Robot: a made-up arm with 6 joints.
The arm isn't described. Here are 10 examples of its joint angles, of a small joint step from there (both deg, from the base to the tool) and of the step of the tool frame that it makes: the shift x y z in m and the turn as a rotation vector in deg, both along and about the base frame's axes.
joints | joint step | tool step
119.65 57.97 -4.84 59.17 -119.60 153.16 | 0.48 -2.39 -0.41 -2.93 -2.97 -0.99 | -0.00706 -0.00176 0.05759 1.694 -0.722 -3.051
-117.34 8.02 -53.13 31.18 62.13 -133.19 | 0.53 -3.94 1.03 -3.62 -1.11 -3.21 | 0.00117 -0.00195 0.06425 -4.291 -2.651 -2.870
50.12 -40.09 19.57 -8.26 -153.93 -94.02 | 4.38 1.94 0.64 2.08 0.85 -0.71 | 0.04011 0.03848 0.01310 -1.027 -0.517 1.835
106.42 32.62 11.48 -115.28 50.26 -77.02 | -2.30 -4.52 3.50 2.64 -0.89 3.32 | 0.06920 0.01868 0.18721 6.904 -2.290 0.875
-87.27 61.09 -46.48 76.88 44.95 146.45 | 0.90 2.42 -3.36 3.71 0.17 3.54 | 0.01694 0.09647 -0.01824 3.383 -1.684 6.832
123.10 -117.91 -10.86 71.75 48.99 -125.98 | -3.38 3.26 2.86 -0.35 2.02 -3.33 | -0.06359 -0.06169 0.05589 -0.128 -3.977 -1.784
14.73 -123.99 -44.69 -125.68 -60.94 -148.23 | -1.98 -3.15 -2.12 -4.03 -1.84 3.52 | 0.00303 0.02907 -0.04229 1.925 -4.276 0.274
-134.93 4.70 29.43 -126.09 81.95 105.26 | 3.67 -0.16 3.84 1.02 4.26 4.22 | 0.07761 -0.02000 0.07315 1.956 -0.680 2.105
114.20 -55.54 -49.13 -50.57 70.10 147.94 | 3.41 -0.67 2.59 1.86 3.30 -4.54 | -0.00644 -0.01264 0.05748 8.017 3.369 3.619
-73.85 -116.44 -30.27 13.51 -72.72 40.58 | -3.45 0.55 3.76 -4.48 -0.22 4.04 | 0.03799 0.07446 0.01033 -3.067 2.941 -0.020
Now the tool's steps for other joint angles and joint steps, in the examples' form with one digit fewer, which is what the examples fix.
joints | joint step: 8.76 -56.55 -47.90 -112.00 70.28 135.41 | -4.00 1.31 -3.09 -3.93 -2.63 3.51
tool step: 0.0196 -0.0053 -0.0630 1.47 6.54 0.02
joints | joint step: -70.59 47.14 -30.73 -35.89 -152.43 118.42 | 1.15 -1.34 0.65 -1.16 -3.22 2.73
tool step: 0.0270 -0.0136 0.0242 1.13 -3.44 -1.72
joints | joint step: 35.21 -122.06 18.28 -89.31 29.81 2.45 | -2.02 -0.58 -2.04 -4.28 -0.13 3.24
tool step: -0.0158 0.0766 0.0102 -2.74 1.84 -1.20
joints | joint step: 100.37 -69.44 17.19 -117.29 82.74 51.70 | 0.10 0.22 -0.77 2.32 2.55 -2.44
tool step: 0.0046 0.0245 -0.0017 -0.52 3.17 -2.19
